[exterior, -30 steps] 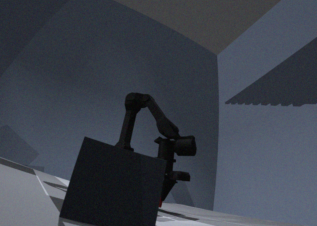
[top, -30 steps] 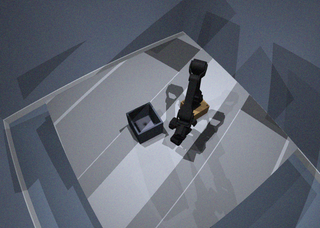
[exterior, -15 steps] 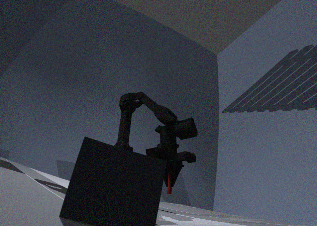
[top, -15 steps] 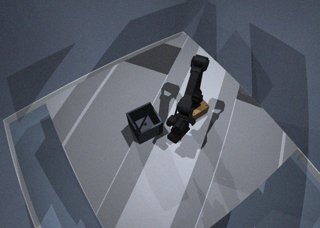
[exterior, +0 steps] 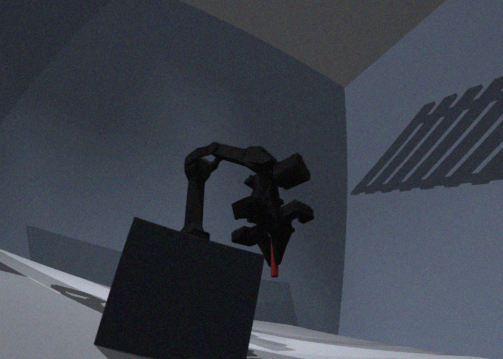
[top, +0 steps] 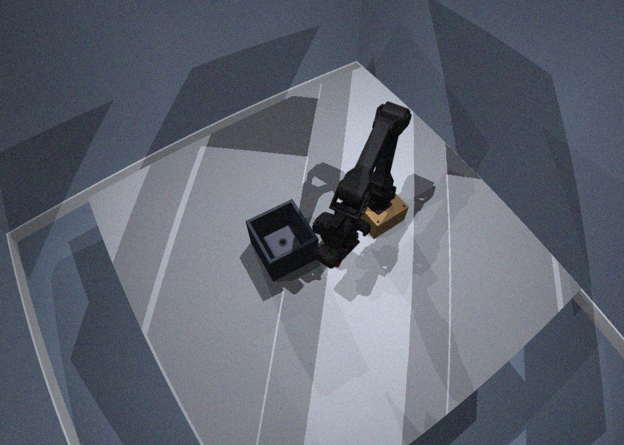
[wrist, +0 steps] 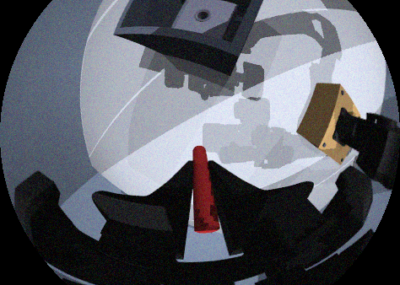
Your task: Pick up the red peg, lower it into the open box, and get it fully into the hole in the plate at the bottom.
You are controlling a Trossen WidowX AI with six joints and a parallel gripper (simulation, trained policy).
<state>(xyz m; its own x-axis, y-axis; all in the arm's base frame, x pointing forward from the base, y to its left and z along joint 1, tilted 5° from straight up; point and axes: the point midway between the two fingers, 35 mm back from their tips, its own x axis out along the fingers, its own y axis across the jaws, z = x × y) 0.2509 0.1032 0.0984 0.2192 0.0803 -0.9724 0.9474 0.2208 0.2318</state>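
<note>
The grey plate is 19 cm to the right of my gripper tip, 11 cm below it and 6 cm ahead of it. From my gripper tip the other things lie so: red peg: 2 cm above.
</note>
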